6 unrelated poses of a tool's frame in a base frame.
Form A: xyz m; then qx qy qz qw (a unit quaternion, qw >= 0).
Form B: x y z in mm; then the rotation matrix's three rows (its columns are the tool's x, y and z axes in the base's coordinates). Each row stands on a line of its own. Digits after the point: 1 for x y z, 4 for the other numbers.
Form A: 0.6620 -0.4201 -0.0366 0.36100 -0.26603 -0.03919 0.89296
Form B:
662.0 -420.1 -36.6
0.8554 -0.1221 -0.5034
-0.2621 0.7363 -0.6239
0.4468 0.6656 0.5978

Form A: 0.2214 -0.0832 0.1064 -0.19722 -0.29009 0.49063 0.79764
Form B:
221.4 -83.2 106.4
0.3503 -0.6683 -0.6563
0.8971 0.4408 0.0300
0.2693 -0.5993 0.7539

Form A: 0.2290 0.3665 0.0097 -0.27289 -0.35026 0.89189 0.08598
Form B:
229.0 366.5 9.7
-0.8363 0.0378 -0.5470
0.3445 -0.7399 -0.5779
-0.4265 -0.6717 0.6057

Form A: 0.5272 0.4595 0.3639 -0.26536 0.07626 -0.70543 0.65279
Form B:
527.2 459.5 363.9
-0.0069 0.8805 0.4740
-0.9615 -0.1361 0.2389
0.2748 -0.4540 0.8475

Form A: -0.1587 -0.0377 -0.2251 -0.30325 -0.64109 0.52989 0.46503
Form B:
-158.7 -37.7 -225.1
-0.3836 -0.1040 -0.9176
0.8817 0.2545 -0.3974
0.2749 -0.9615 -0.0059

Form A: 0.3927 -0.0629 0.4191 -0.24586 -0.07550 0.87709 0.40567
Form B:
392.7 -62.9 419.1
-0.5500 -0.6745 -0.4925
0.7487 -0.6595 0.0670
-0.3700 -0.3319 0.8677

